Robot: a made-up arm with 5 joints. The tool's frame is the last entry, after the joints.
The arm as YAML. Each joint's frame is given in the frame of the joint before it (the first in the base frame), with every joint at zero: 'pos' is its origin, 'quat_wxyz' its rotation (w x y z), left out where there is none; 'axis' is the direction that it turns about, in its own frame. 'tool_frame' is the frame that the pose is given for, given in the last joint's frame.
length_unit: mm
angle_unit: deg
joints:
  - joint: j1
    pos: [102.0, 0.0, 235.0]
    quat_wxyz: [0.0, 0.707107, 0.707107, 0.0]
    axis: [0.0, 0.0, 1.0]
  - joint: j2
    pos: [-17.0, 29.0, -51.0]
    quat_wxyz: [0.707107, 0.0, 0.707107, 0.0]
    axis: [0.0, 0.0, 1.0]
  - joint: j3
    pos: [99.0, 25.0, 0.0]
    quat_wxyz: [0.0, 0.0, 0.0, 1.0]
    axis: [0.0, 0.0, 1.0]
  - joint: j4
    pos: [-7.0, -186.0, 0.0]
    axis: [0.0, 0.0, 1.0]
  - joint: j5
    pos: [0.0, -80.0, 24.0]
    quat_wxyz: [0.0, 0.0, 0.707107, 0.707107]
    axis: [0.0, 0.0, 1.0]
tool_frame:
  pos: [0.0, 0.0, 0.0]
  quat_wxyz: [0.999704, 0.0, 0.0, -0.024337]
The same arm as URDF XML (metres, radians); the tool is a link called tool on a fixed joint. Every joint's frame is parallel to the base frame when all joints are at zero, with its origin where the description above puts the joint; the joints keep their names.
<robot name="arm">
<link name="base_link"/>
<link name="link1"/>
<link name="link2"/>
<link name="link3"/>
<link name="link4"/>
<link name="link5"/>
<link name="tool"/>
<joint name="j1" type="continuous"><parent link="base_link"/><child link="link1"/><origin xyz="0.102 0 0.235" rpy="0 0 0"/><axis xyz="0 0 -1"/></joint>
<joint name="j2" type="continuous"><parent link="link1"/><child link="link2"/><origin xyz="0.029 -0.017 0.051" rpy="0 0 0"/><axis xyz="0 1 0"/></joint>
<joint name="j3" type="continuous"><parent link="link2"/><child link="link3"/><origin xyz="0.025 0 0.099" rpy="0 0 0"/><axis xyz="0 1 0"/></joint>
<joint name="j4" type="continuous"><parent link="link3"/><child link="link4"/><origin xyz="0.186 0 0.007" rpy="0 0 0"/><axis xyz="0 1 0"/></joint>
<joint name="j5" type="continuous"><parent link="link4"/><child link="link5"/><origin xyz="0.08 0.024 0" rpy="0 0 0"/><axis xyz="-1 0 0"/></joint>
<joint name="tool_fixed" type="fixed"><parent link="link5"/><child link="tool"/><origin xyz="0 0 0" rpy="1.5708 -1.5221 -1.5708"/></joint>
</robot>

